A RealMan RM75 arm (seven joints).
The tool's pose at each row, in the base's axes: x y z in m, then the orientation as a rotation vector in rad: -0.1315, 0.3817, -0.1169, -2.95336, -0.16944, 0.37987; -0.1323, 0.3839, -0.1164, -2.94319, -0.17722, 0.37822; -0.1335, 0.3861, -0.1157, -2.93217, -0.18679, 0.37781; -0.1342, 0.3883, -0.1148, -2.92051, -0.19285, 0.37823; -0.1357, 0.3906, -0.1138, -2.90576, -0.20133, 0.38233; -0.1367, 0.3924, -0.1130, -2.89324, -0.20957, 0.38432; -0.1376, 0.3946, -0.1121, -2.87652, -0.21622, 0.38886; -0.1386, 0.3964, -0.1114, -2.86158, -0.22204, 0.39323; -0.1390, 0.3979, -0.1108, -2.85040, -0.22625, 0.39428; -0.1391, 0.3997, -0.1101, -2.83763, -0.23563, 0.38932; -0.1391, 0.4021, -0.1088, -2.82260, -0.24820, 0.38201; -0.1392, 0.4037, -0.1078, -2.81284, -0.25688, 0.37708; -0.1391, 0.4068, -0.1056, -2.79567, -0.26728, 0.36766; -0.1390, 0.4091, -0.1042, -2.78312, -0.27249, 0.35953; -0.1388, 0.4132, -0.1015, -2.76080, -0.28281, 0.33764
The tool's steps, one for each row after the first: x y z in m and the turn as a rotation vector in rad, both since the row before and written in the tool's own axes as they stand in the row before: -0.0006, -0.0023, 0.0000, 0.00903, 0.00034, -0.00681; -0.0010, -0.0024, 0.0000, 0.00948, -0.00063, -0.00806; -0.0006, -0.0024, -0.0003, 0.01052, -0.00099, -0.00583; -0.0013, -0.0026, -0.0002, 0.01289, -0.00373, -0.00766; -0.0009, -0.0020, -0.0002, 0.01086, -0.00227, -0.00735; -0.0007, -0.0024, -0.0002, 0.01500, -0.00400, -0.00682; -0.0008, -0.0020, 0.0000, 0.01337, -0.00382, -0.00602; -0.0003, -0.0016, -0.0001, 0.01017, -0.00135, -0.00465; 0.0001, -0.0019, -0.0002, 0.01127, 0.00223, -0.00902; 0.0002, -0.0027, -0.0006, 0.01304, 0.00349, -0.01186; 0.0000, -0.0018, -0.0005, 0.00834, 0.00235, -0.00810; 0.0002, -0.0036, -0.0013, 0.01548, 0.00519, -0.01116; 0.0003, -0.0026, -0.0007, 0.01175, 0.00495, -0.00675; 0.0005, -0.0047, -0.0013, 0.02092, 0.01392, -0.01375
